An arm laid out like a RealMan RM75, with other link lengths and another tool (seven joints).
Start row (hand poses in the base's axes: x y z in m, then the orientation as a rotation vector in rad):
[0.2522 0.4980 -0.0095 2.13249 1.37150 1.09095]
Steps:
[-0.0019 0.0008 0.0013 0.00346 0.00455 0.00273]
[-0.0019 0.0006 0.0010 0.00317 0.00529 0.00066]
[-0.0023 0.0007 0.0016 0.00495 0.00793 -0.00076]
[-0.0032 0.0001 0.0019 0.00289 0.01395 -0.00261]
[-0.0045 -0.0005 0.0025 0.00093 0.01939 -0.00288]
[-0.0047 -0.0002 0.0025 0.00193 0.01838 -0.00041]
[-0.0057 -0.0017 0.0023 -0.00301 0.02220 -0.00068]
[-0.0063 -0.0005 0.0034 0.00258 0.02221 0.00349]
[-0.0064 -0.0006 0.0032 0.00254 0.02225 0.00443]
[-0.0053 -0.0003 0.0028 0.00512 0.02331 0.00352]
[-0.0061 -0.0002 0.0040 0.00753 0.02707 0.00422]
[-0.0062 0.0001 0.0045 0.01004 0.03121 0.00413]
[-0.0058 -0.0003 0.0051 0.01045 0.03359 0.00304]
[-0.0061 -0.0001 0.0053 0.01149 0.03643 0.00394]
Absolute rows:
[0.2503 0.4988 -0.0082 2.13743 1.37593 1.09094]
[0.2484 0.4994 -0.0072 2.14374 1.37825 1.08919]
[0.2461 0.5001 -0.0056 2.15415 1.37954 1.08606]
[0.2429 0.5002 -0.0037 2.16895 1.38170 1.07469]
[0.2384 0.4997 -0.0012 2.18693 1.38630 1.05616]
[0.2337 0.4995 0.0013 2.20355 1.39320 1.04021]
[0.2280 0.4978 0.0036 2.21980 1.40240 1.01576]
[0.2217 0.4973 0.0070 2.23788 1.41558 0.99758]
[0.2153 0.4967 0.0102 2.25539 1.42992 0.97937]
[0.2100 0.4964 0.0130 2.27594 1.44304 0.96196]
[0.2039 0.4962 0.0170 2.30076 1.45813 0.94290]
[0.1977 0.4963 0.0215 2.33060 1.47429 0.92152]
[0.1919 0.4960 0.0266 2.36308 1.48976 0.89723]
[0.1858 0.4959 0.0319 2.39792 1.50719 0.87049]

